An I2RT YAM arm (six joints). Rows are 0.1 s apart.
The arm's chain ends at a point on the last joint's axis. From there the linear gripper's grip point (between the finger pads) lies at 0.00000 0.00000 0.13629 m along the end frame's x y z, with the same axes.
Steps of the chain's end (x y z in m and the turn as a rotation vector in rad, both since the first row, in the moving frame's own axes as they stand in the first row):
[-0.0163 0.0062 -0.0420 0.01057 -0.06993 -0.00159]
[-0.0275 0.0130 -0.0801 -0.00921 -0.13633 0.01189]
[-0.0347 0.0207 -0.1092 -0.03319 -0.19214 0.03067]
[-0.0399 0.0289 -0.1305 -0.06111 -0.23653 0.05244]
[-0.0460 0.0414 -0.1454 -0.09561 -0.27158 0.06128]
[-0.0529 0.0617 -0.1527 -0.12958 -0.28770 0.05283]
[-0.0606 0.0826 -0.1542 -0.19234 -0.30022 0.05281]
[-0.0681 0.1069 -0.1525 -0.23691 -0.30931 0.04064]
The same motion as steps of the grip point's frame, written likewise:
[-0.0258 0.0048 -0.0423 0.01057 -0.06993 -0.00159]
[-0.0460 0.0141 -0.0814 -0.00921 -0.13633 0.01189]
[-0.0608 0.0248 -0.1118 -0.03319 -0.19214 0.03067]
[-0.0720 0.0363 -0.1345 -0.06111 -0.23653 0.05244]
[-0.0829 0.0531 -0.1510 -0.09561 -0.27158 0.06128]
[-0.0919 0.0780 -0.1594 -0.12958 -0.28770 0.05283]
[-0.1013 0.1072 -0.1628 -0.19234 -0.30022 0.05281]
[-0.1098 0.1375 -0.1627 -0.23691 -0.30931 0.04064]

